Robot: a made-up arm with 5 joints. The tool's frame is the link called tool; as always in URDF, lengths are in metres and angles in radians. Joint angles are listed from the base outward.
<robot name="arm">
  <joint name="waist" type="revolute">
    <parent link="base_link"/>
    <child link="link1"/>
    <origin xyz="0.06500 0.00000 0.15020" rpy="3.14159 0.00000 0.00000"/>
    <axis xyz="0 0 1"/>
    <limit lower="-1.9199" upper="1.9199"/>
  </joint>
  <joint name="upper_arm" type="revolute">
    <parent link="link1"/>
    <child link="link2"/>
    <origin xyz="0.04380 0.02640 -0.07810" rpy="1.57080 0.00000 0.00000"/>
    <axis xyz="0 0 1"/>
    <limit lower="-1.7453" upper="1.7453"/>
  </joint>
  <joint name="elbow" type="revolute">
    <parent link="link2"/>
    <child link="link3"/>
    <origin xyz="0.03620 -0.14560 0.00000"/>
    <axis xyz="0 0 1"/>
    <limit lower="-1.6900" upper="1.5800"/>
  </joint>
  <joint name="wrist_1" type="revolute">
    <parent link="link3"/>
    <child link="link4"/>
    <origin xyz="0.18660 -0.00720 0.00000"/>
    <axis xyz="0 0 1"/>
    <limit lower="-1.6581" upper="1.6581"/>
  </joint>
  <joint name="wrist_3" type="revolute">
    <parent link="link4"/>
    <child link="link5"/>
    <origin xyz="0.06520 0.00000 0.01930" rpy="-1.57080 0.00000 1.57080"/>
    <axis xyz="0 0 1"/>
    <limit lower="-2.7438" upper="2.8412"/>
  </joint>
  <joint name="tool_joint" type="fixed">
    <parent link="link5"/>
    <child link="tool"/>
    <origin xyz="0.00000 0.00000 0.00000" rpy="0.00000 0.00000 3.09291"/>
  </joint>
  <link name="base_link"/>
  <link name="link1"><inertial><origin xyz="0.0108 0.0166 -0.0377"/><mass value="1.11"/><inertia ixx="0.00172" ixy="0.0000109" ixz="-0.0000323" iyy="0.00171" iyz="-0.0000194" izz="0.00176"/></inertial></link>
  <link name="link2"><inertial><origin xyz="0.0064 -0.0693 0.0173"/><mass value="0.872"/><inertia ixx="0.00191" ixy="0.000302" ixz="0" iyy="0.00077" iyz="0" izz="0.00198"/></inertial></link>
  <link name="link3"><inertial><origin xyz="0.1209 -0.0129 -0.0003"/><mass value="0.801"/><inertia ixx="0.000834" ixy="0.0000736" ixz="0" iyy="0.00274" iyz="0" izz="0.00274"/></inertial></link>
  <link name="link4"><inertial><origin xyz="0.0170 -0.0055 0.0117"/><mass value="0.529"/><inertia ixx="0.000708" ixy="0" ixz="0.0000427" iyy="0.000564" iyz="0" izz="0.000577"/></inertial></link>
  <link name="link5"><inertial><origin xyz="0.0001 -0.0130 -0.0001"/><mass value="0.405"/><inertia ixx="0.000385" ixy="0" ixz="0" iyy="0.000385" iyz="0" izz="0.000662"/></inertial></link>
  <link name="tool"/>
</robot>
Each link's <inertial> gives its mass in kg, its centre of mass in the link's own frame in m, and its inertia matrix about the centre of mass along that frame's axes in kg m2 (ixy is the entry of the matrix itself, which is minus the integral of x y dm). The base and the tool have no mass. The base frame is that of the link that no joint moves.
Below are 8 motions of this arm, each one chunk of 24 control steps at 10 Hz.
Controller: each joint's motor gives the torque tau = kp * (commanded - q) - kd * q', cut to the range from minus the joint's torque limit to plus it. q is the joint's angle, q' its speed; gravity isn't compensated. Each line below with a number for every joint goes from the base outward.
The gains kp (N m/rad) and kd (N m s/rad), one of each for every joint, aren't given. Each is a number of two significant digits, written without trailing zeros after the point. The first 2 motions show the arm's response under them.
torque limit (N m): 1.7 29 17 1.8 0.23
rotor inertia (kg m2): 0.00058 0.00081 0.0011 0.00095 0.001
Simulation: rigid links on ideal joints. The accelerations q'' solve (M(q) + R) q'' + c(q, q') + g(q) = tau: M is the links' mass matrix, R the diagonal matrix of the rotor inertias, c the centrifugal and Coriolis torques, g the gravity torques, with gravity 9.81 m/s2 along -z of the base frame. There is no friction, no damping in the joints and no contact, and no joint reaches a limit. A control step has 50 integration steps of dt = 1/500 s. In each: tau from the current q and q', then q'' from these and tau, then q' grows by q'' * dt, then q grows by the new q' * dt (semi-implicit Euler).
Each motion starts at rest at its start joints. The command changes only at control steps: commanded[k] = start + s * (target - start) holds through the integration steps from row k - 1 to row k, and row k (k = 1, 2, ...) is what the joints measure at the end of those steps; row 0 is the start. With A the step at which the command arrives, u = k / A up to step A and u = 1 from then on. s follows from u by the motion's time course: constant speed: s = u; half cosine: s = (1 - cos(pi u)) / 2; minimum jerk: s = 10 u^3 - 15 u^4 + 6 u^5; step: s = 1 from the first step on.
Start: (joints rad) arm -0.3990 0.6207 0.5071 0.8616 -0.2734
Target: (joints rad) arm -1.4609 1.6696 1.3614 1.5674 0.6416
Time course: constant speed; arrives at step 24
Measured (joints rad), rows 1 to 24:
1: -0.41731 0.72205 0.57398 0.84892 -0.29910
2: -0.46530 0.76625 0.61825 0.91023 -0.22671
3: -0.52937 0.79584 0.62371 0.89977 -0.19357
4: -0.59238 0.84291 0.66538 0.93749 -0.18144
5: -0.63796 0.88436 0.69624 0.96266 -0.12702
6: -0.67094 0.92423 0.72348 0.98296 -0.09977
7: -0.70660 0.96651 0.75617 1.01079 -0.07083
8: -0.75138 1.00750 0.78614 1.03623 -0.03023
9: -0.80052 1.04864 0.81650 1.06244 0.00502
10: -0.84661 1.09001 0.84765 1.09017 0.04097
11: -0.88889 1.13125 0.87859 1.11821 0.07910
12: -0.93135 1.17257 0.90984 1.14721 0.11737
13: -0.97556 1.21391 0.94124 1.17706 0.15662
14: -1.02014 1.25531 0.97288 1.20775 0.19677
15: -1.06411 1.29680 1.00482 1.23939 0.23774
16: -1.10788 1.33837 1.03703 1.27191 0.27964
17: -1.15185 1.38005 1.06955 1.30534 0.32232
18: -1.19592 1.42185 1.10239 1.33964 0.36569
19: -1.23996 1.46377 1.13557 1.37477 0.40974
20: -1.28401 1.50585 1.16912 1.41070 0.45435
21: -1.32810 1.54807 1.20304 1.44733 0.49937
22: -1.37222 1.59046 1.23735 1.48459 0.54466
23: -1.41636 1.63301 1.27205 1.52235 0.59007
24: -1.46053 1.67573 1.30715 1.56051 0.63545
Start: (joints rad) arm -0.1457 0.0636 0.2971 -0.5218 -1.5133
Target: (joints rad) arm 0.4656 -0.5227 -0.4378 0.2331 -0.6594
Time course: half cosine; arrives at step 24
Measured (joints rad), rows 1 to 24:
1: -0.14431 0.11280 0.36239 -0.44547 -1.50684
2: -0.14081 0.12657 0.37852 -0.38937 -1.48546
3: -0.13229 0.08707 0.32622 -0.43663 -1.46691
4: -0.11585 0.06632 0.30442 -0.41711 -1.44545
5: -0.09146 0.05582 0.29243 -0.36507 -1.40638
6: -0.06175 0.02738 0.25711 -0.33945 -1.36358
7: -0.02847 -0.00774 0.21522 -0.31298 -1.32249
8: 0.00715 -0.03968 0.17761 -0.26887 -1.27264
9: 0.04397 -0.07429 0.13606 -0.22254 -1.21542
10: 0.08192 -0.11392 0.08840 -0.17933 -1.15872
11: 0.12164 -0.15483 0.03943 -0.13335 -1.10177
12: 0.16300 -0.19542 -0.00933 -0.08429 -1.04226
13: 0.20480 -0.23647 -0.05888 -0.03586 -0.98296
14: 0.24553 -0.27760 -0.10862 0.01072 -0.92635
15: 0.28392 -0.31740 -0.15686 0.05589 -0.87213
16: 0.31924 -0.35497 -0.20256 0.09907 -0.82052
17: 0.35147 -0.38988 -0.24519 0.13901 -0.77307
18: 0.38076 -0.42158 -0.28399 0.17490 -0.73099
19: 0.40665 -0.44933 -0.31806 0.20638 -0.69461
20: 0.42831 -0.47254 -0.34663 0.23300 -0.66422
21: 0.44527 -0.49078 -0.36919 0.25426 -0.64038
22: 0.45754 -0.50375 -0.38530 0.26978 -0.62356
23: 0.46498 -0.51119 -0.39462 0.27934 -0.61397
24: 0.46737 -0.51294 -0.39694 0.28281 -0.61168
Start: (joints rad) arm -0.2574 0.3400 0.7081 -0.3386 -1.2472
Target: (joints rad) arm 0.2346 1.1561 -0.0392 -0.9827 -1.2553
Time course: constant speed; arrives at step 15
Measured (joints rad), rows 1 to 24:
1: -0.24638 0.44698 0.69709 -0.31324 -1.23554
2: -0.21412 0.50987 0.65729 -0.34021 -1.20747
3: -0.17031 0.55089 0.58377 -0.42217 -1.23040
4: -0.12579 0.61140 0.54245 -0.44852 -1.24359
5: -0.08511 0.67138 0.49789 -0.48139 -1.22890
6: -0.05195 0.72355 0.44316 -0.53169 -1.23084
7: -0.02433 0.77916 0.39386 -0.57252 -1.23555
8: 0.00248 0.83625 0.34608 -0.61092 -1.23058
9: 0.03167 0.89109 0.29561 -0.65408 -1.22893
10: 0.06423 0.94595 0.24552 -0.69673 -1.23109
11: 0.09952 1.00153 0.19636 -0.73797 -1.23142
12: 0.13576 1.05665 0.14675 -0.78014 -1.23147
13: 0.17117 1.11142 0.09690 -0.82287 -1.23240
14: 0.20486 1.16630 0.04728 -0.86536 -1.23280
15: 0.23696 1.22109 -0.00236 -0.90799 -1.23260
16: 0.26042 1.22250 -0.00093 -0.90355 -1.23342
17: 0.26662 1.21790 -0.00572 -0.91148 -1.23760
18: 0.25650 1.21840 -0.00496 -0.91022 -1.23746
19: 0.23869 1.22022 -0.00318 -0.90721 -1.23130
20: 0.22324 1.21942 -0.00415 -0.90863 -1.22832
21: 0.21660 1.21881 -0.00472 -0.90957 -1.22906
22: 0.21973 1.21934 -0.00412 -0.90867 -1.22956
23: 0.22897 1.21949 -0.00398 -0.90850 -1.23062
24: 0.23862 1.21925 -0.00421 -0.90894 -1.23267

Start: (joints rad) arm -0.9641 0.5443 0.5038 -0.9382 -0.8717
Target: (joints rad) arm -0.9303 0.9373 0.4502 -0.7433 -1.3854
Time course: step
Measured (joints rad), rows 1 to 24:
1: -0.96454 1.00310 0.44874 -0.60221 -1.43616
2: -0.93280 1.05392 0.56303 -0.52318 -1.47266
3: -0.90032 0.95784 0.41824 -0.75684 -1.33227
4: -0.90801 0.97691 0.45620 -0.70046 -1.39861
5: -0.92621 1.00666 0.49312 -0.63811 -1.37940
6: -0.93792 0.98495 0.46204 -0.69134 -1.35918
7: -0.94316 0.98346 0.46260 -0.69092 -1.37982
8: -0.93926 0.99266 0.47436 -0.67063 -1.37417
9: -0.93042 0.98893 0.46884 -0.68037 -1.37054
10: -0.92466 0.98715 0.46697 -0.68365 -1.37861
11: -0.92416 0.98944 0.47003 -0.67834 -1.37752
12: -0.92729 0.98905 0.46931 -0.67956 -1.37417
13: -0.93129 0.98833 0.46841 -0.68107 -1.37473
14: -0.93351 0.98880 0.46907 -0.67991 -1.37446
15: -0.93308 0.98886 0.46910 -0.67987 -1.37393
16: -0.93113 0.98865 0.46885 -0.68033 -1.37477
17: -0.92930 0.98874 0.46898 -0.68012 -1.37540
18: -0.92863 0.98878 0.46904 -0.68003 -1.37532
19: -0.92916 0.98873 0.46896 -0.68015 -1.37515
20: -0.93021 0.98873 0.46896 -0.68014 -1.37493
21: -0.93099 0.98875 0.46898 -0.68010 -1.37471
22: -0.93111 0.98874 0.46896 -0.68013 -1.37470
23: -0.93071 0.98874 0.46897 -0.68013 -1.37484
24: -0.93019 0.98874 0.46898 -0.68012 -1.37497

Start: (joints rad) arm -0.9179 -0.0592 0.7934 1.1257 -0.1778
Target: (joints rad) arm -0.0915 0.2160 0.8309 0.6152 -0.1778
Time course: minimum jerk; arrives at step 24
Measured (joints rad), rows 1 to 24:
1: -0.91846 -0.01894 0.85019 1.10705 -0.21127
2: -0.91508 -0.02200 0.84313 1.11124 -0.19593
3: -0.90817 -0.02235 0.83386 1.09234 -0.20402
4: -0.89417 -0.01354 0.84311 1.09209 -0.20407
5: -0.87054 -0.00631 0.84065 1.07243 -0.19748
6: -0.83802 0.00486 0.84195 1.05237 -0.20264
7: -0.79690 0.01906 0.84412 1.02814 -0.20111
8: -0.74848 0.03521 0.84514 0.99803 -0.19984
9: -0.69384 0.05373 0.84701 0.96519 -0.20033
10: -0.63397 0.07383 0.84883 0.92936 -0.19938
11: -0.57033 0.09501 0.85062 0.89156 -0.19863
12: -0.50469 0.11674 0.85250 0.85306 -0.19801
13: -0.43899 0.13838 0.85431 0.81473 -0.19711
14: -0.37515 0.15936 0.85604 0.77766 -0.19619
15: -0.31492 0.17910 0.85764 0.74284 -0.19524
16: -0.25989 0.19709 0.85906 0.71112 -0.19427
17: -0.21141 0.21291 0.86028 0.68328 -0.19335
18: -0.17055 0.22621 0.86126 0.65988 -0.19249
19: -0.13805 0.23680 0.86199 0.64129 -0.19172
20: -0.11417 0.24461 0.86247 0.62758 -0.19105
21: -0.09863 0.24978 0.86272 0.61854 -0.19048
22: -0.09054 0.25262 0.86279 0.61360 -0.19001
23: -0.08836 0.25369 0.86273 0.61177 -0.18960
24: -0.08977 0.25380 0.86264 0.61162 -0.18922

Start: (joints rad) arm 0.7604 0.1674 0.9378 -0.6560 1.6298
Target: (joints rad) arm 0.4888 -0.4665 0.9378 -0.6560 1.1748
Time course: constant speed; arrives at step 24
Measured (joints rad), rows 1 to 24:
1: 0.75412 0.18111 0.98146 -0.58433 1.60888
2: 0.74326 0.15462 0.98224 -0.58696 1.58264
3: 0.72842 0.12037 0.96720 -0.61494 1.57031
4: 0.71258 0.09810 0.97924 -0.59517 1.55149
5: 0.70087 0.07133 0.97981 -0.59606 1.53174
6: 0.69159 0.04324 0.97836 -0.60037 1.51543
7: 0.68196 0.01739 0.98192 -0.59577 1.49802
8: 0.67102 -0.00942 0.98304 -0.59550 1.48008
9: 0.65895 -0.03644 0.98388 -0.59568 1.46221
10: 0.64678 -0.06305 0.98564 -0.59421 1.44435
11: 0.63526 -0.08988 0.98690 -0.59365 1.42667
12: 0.62427 -0.11676 0.98811 -0.59316 1.40903
13: 0.61332 -0.14358 0.98946 -0.59241 1.39144
14: 0.60211 -0.17046 0.99068 -0.59187 1.37381
15: 0.59065 -0.19737 0.99186 -0.59137 1.35608
16: 0.57917 -0.22428 0.99304 -0.59086 1.33838
17: 0.56781 -0.25122 0.99416 -0.59043 1.32071
18: 0.55656 -0.27819 0.99525 -0.59004 1.30305
19: 0.54531 -0.30517 0.99631 -0.58969 1.28539
20: 0.53401 -0.33217 0.99733 -0.58939 1.26770
21: 0.52267 -0.35919 0.99830 -0.58915 1.24998
22: 0.51133 -0.38624 0.99924 -0.58895 1.23225
23: 0.50001 -0.41330 1.00014 -0.58880 1.21451
24: 0.48871 -0.44038 1.00099 -0.58871 1.19675

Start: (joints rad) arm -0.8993 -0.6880 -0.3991 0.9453 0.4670
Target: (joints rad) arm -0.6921 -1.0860 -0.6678 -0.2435 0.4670
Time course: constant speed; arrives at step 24
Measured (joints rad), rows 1 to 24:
1: -0.89161 -0.70530 -0.37407 0.97827 0.53010
2: -0.88365 -0.71965 -0.38589 0.91110 0.55406
3: -0.87330 -0.74611 -0.40776 0.85516 0.51757
4: -0.86342 -0.76619 -0.42246 0.80249 0.51872
5: -0.85589 -0.78127 -0.43190 0.75477 0.52645
6: -0.84803 -0.79885 -0.44447 0.70304 0.52287
7: -0.83898 -0.81911 -0.45991 0.64812 0.51758
8: -0.83006 -0.83849 -0.47427 0.59409 0.51398
9: -0.82167 -0.85654 -0.48724 0.54124 0.51131
10: -0.81325 -0.87487 -0.50061 0.48755 0.50816
11: -0.80459 -0.89393 -0.51482 0.43255 0.50357
12: -0.79589 -0.91301 -0.52905 0.37726 0.49843
13: -0.78727 -0.93176 -0.54293 0.32217 0.49367
14: -0.77868 -0.95045 -0.55678 0.26690 0.48886
15: -0.77005 -0.96931 -0.57085 0.21117 0.48352
16: -0.76139 -0.98824 -0.58501 0.15519 0.47781
17: -0.75274 -1.00710 -0.59910 0.09920 0.47210
18: -0.74412 -1.02589 -0.61313 0.04325 0.46643
19: -0.73549 -1.04468 -0.62718 -0.01272 0.46070
20: -0.72686 -1.06348 -0.64124 -0.06867 0.45492
21: -0.71823 -1.08225 -0.65526 -0.12450 0.44919
22: -0.70960 -1.10096 -0.66923 -0.18012 0.44363
23: -0.70098 -1.11963 -0.68313 -0.23550 0.43825
24: -0.69236 -1.13825 -0.69699 -0.29061 0.43307

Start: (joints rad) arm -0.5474 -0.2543 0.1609 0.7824 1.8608
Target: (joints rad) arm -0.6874 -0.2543 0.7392 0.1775 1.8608
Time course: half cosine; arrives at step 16
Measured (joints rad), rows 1 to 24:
1: -0.54582 -0.21309 0.24074 0.82759 1.85213
2: -0.54958 -0.19766 0.27575 0.82212 1.83790
3: -0.55780 -0.21868 0.27257 0.76620 1.84868
4: -0.56629 -0.21421 0.31668 0.73798 1.85256
5: -0.57664 -0.20749 0.36986 0.70050 1.84458
6: -0.58939 -0.21121 0.41418 0.64242 1.84617
7: -0.60330 -0.21158 0.46832 0.58649 1.84894
8: -0.61771 -0.21049 0.52678 0.53101 1.84648
9: -0.63202 -0.21176 0.58133 0.47128 1.84607
10: -0.64557 -0.21288 0.63404 0.41464 1.84702
11: -0.65787 -0.21369 0.68298 0.36325 1.84642
12: -0.66856 -0.21494 0.72477 0.31700 1.84610
13: -0.67733 -0.21615 0.75866 0.27881 1.84633
14: -0.68385 -0.21717 0.78349 0.25027 1.84620
15: -0.68785 -0.21810 0.79803 0.23201 1.84610
16: -0.68920 -0.21885 0.80190 0.22501 1.84618
17: -0.68853 -0.21930 0.80090 0.22409 1.84663
18: -0.68728 -0.21927 0.80103 0.22432 1.84695
19: -0.68663 -0.21915 0.80128 0.22469 1.84674
20: -0.68683 -0.21923 0.80110 0.22440 1.84674
21: -0.68739 -0.21922 0.80111 0.22443 1.84676
22: -0.68773 -0.21920 0.80116 0.22450 1.84664
23: -0.68768 -0.21921 0.80113 0.22445 1.84666
24: -0.68744 -0.21921 0.80113 0.22446 1.84673

